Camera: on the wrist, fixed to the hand. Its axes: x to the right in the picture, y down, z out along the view.
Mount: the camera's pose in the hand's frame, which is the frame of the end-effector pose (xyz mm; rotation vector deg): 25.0 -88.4 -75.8 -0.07 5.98 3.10
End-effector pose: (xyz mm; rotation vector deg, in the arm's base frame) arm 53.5 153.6 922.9 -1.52 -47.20 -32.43
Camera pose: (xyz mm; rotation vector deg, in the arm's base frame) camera 76.0 48.7 871.3 -1.16 -41.20 -29.37
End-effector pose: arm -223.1 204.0 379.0 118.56 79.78 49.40
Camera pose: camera -326.6 262.7 373.9 120.11 79.89 57.65
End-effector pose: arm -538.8 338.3 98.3 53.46 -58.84 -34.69
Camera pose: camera -459.9 302.3 16.7 52.91 -54.73 -29.05
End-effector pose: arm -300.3 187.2 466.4 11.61 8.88 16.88
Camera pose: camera -266.3 125.2 370.5 10.92 14.49 20.59
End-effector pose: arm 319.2 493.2 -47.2 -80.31 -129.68 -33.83
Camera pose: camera 238.2 433.9 16.9 -79.92 -122.46 -36.24
